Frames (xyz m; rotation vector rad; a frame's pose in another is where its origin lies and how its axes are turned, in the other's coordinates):
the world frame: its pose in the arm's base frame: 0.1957 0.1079 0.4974 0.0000 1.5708 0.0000
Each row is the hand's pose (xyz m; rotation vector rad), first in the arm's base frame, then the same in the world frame.
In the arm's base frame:
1: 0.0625 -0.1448 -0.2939 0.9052 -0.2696 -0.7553
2: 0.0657 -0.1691 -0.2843 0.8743 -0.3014 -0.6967
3: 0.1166 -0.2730 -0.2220 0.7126 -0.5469 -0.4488
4: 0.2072 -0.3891 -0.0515 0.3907 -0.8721 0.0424
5: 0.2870 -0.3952 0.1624 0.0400 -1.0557 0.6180
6: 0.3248 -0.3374 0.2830 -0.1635 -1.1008 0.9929
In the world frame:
1: 0.7913 -0.2527 -0.1332 1.3394 -1.6292 0.1209
2: 0.7817 -0.2770 -0.1300 1.2744 -1.6814 0.1441
3: 0.7194 -0.3809 -0.0791 0.9800 -2.0048 0.2226
4: 0.5489 -0.4970 0.0115 0.3098 -2.4167 0.3852
5: 0.3350 -0.5031 0.0913 -0.5282 -2.5585 0.6013
6: 0.2144 -0.4453 0.1291 -1.0597 -2.4884 0.7600

